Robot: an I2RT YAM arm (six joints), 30 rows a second.
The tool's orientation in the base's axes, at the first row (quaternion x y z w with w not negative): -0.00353, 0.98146, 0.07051, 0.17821
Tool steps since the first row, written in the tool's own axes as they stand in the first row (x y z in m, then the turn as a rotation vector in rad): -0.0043, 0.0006, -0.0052, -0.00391, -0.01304, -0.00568; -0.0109, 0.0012, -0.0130, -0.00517, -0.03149, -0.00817; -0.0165, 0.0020, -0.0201, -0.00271, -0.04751, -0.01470; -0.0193, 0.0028, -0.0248, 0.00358, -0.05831, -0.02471; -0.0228, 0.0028, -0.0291, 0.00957, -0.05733, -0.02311; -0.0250, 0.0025, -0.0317, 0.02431, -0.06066, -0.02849
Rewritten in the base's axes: 0.0022, -0.0002, 0.0064, 0.00210, -0.01377, 0.00484; 0.0056, -0.0008, 0.0160, 0.00300, -0.03241, 0.00506; 0.0084, -0.0011, 0.0247, -0.00107, -0.04914, 0.00805; 0.0093, -0.0010, 0.0301, -0.01011, -0.06111, 0.01364; 0.0111, -0.0017, 0.0353, -0.01520, -0.05981, 0.01020; 0.0123, -0.0024, 0.0385, -0.03077, -0.06359, 0.00956
